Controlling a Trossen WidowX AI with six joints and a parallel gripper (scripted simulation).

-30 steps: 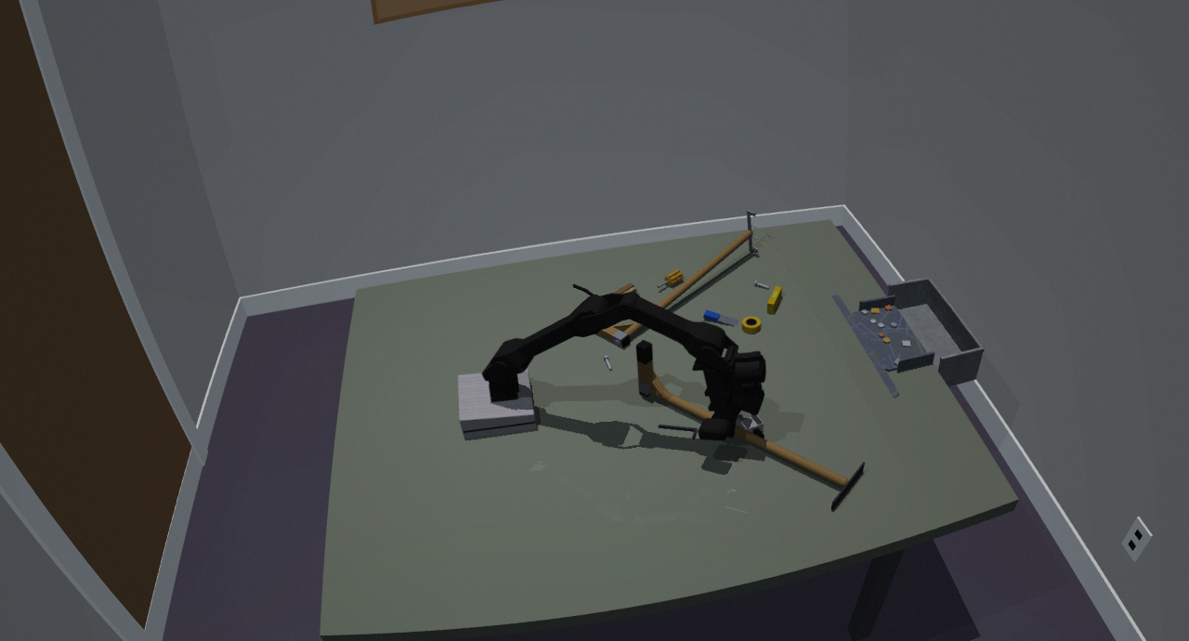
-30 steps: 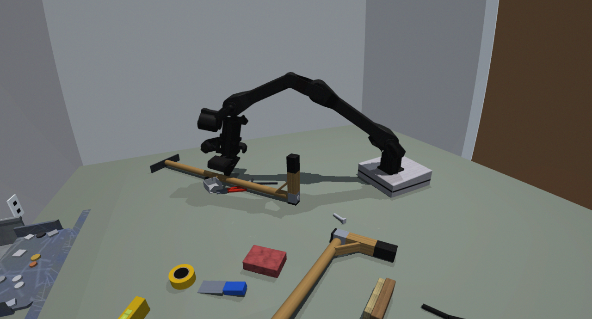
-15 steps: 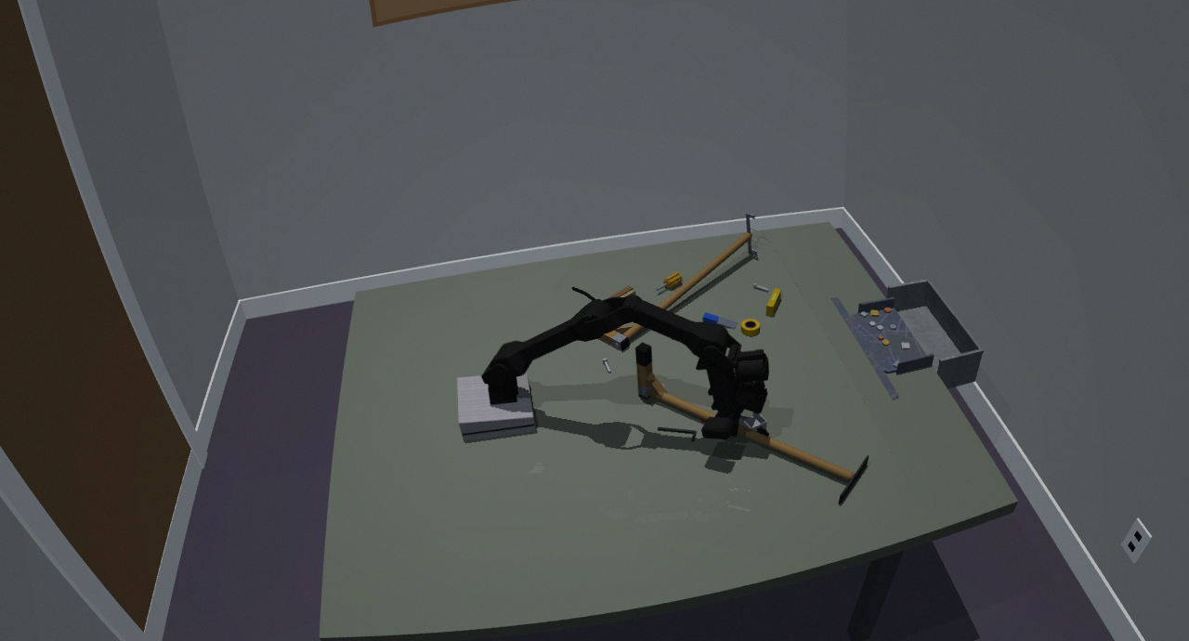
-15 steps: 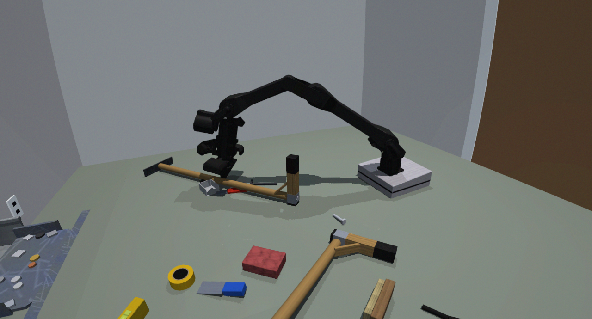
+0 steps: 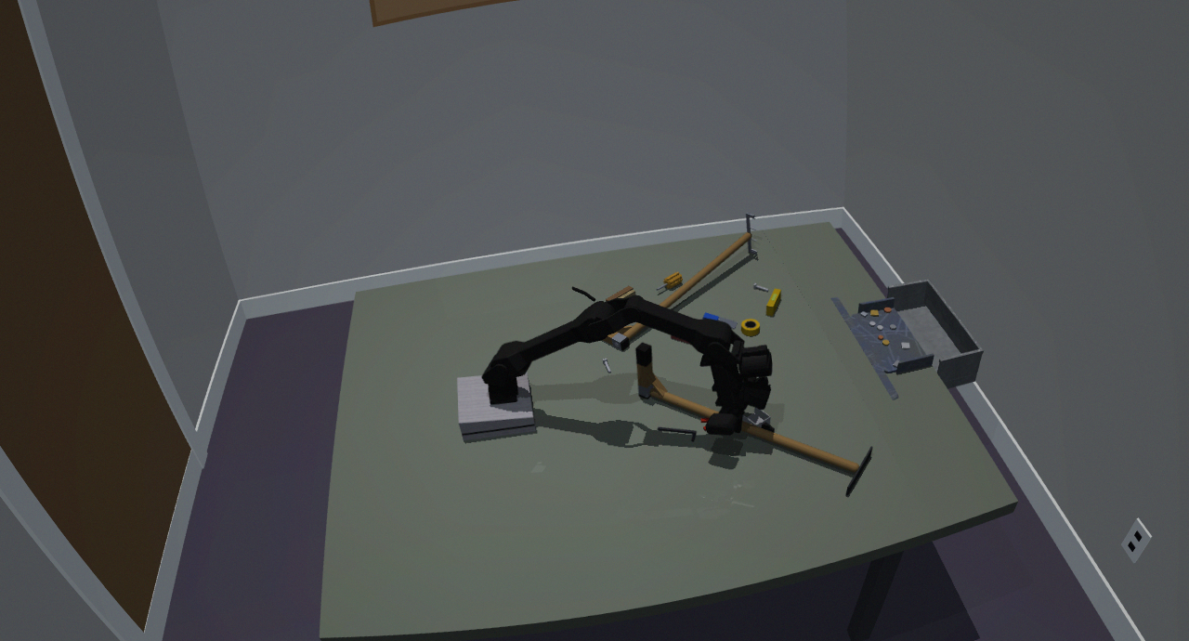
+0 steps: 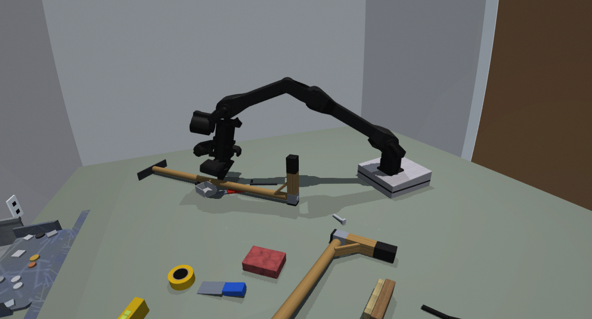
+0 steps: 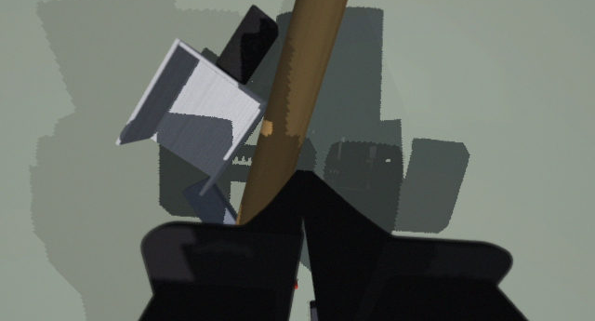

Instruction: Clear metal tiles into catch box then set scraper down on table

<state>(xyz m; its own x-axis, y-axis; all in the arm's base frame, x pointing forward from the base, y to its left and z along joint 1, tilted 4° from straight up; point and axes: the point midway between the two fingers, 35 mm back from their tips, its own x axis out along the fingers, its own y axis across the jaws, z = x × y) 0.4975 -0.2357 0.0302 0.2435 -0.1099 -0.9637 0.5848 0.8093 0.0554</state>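
The long scraper is 20 mm ahead of my gripper tip and 50 mm above it. Round my gripper tip: hex key: 110 mm behind, 40 mm to the left, 10 mm below; metal bracket: 60 mm ahead, 10 mm to the left, 10 mm below; red block: 10 mm behind, 400 mm to the left.
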